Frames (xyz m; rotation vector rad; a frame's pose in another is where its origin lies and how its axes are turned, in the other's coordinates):
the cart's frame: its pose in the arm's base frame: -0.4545 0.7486 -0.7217 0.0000 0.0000 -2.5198
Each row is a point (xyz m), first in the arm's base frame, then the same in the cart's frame.
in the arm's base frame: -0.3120 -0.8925 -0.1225
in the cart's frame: 0.8401 1.4169 0.5992
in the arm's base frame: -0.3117 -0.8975 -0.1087
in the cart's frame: 0.8428 1.4212 0.6130
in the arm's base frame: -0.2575 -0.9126 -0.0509
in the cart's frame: 0.8075 1.4650 0.6708
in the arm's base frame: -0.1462 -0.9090 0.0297
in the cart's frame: 0.7149 1.5269 0.7514
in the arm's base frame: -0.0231 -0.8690 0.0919
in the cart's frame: 0.5916 1.5661 0.8136
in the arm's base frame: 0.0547 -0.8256 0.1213
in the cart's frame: 0.5031 1.5762 0.8430
